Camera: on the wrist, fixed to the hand. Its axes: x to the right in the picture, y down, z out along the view.
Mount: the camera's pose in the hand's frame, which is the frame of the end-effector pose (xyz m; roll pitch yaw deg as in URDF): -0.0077 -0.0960 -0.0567 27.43 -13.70 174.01
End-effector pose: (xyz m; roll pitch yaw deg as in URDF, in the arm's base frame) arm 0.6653 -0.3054 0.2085 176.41 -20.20 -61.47
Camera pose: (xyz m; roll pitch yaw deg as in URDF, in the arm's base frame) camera 0.7408 -0.2363 0.2533 -146.08 33.33 126.51
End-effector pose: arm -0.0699 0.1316 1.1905 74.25 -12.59 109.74
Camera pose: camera -0.1021 0.1370 1.0836 -45.96 3.02 -58.68
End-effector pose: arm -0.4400 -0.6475 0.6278 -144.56 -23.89 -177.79
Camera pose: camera -0.3900 -0.6909 0.7178 169.18 38.42 -1.80
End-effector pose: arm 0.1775 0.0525 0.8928 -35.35 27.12 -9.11
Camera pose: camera 0.1573 -0.0568 0.9046 69.94 -34.07 155.51
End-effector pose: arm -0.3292 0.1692 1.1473 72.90 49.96 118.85
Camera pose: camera -0.3095 0.0796 1.0834 -63.84 -57.88 -39.46
